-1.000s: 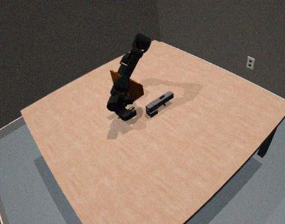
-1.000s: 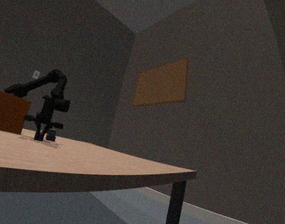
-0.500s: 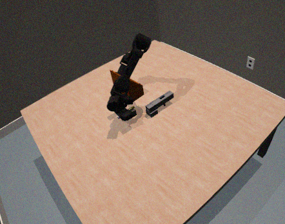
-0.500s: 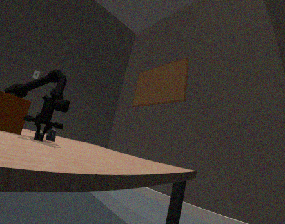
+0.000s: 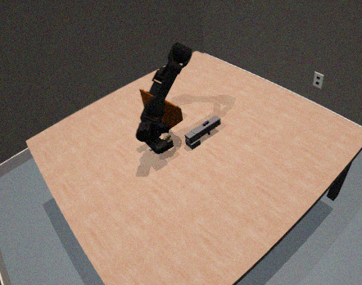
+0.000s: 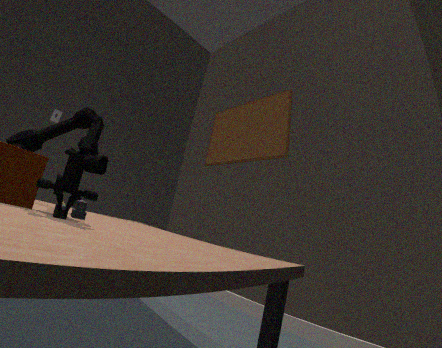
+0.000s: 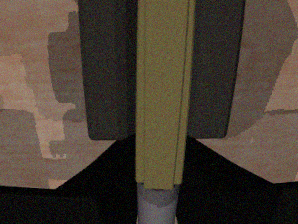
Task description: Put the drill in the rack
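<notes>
The drill is 40 mm to the left of my gripper tip and 40 mm above it.
</notes>
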